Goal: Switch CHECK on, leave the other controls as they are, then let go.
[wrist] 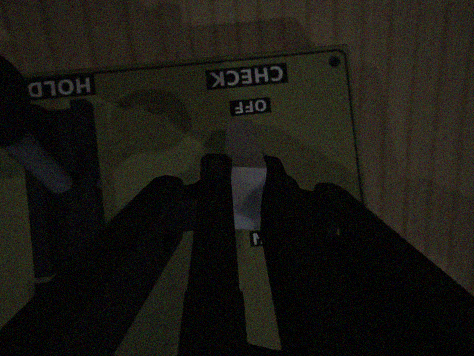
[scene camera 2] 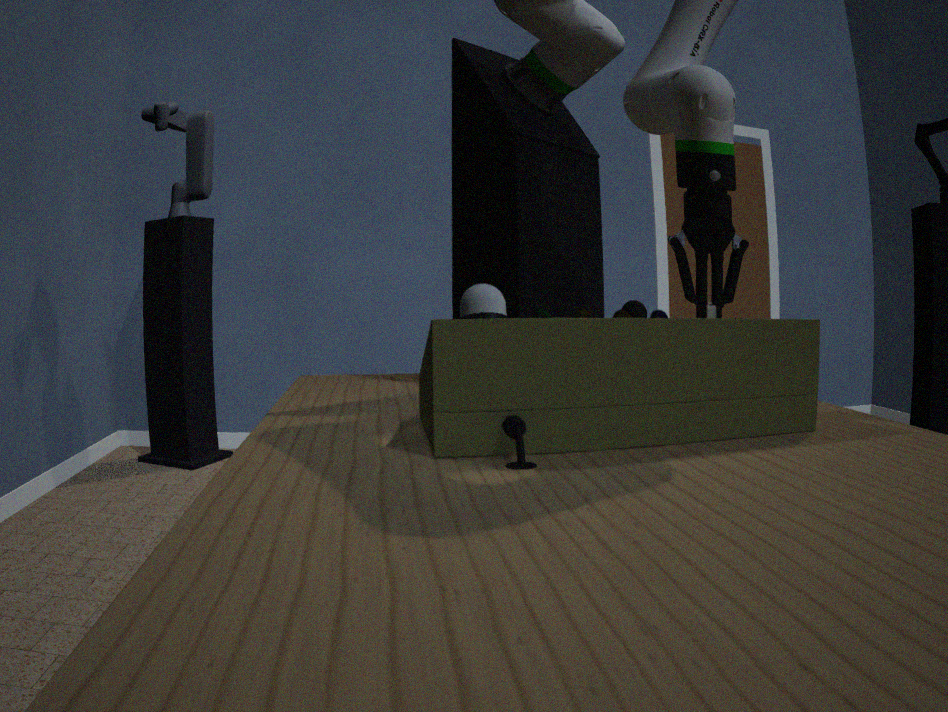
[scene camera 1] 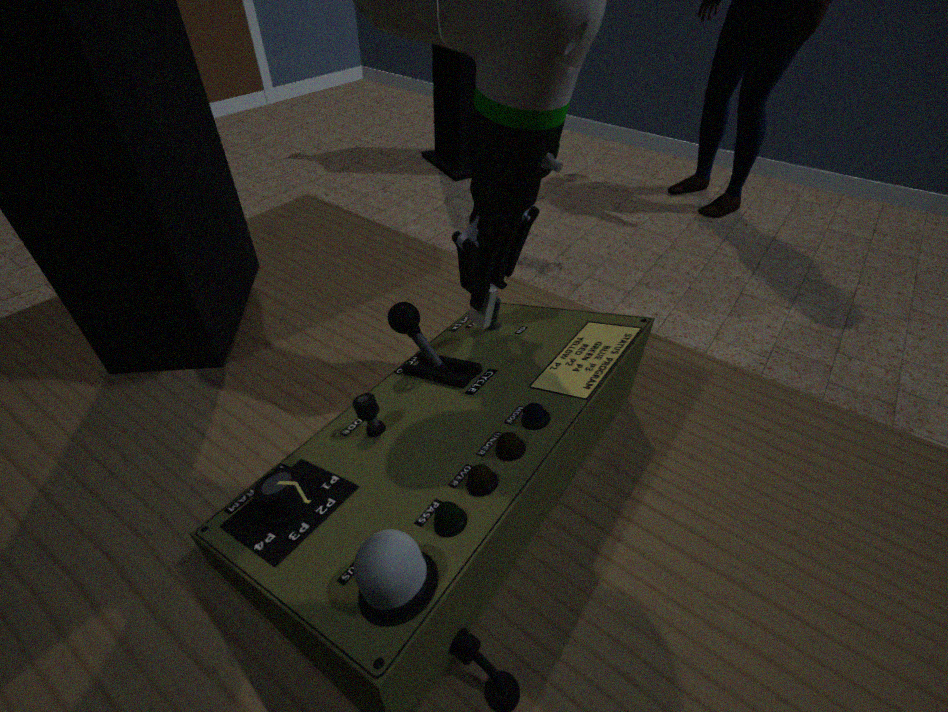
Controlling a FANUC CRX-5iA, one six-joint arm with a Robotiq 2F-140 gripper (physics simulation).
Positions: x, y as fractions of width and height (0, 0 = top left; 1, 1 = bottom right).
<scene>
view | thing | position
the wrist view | my gripper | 0.50, 0.40
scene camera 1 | my gripper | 0.51, 0.45
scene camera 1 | ball-topped lever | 0.43, 0.45
</scene>
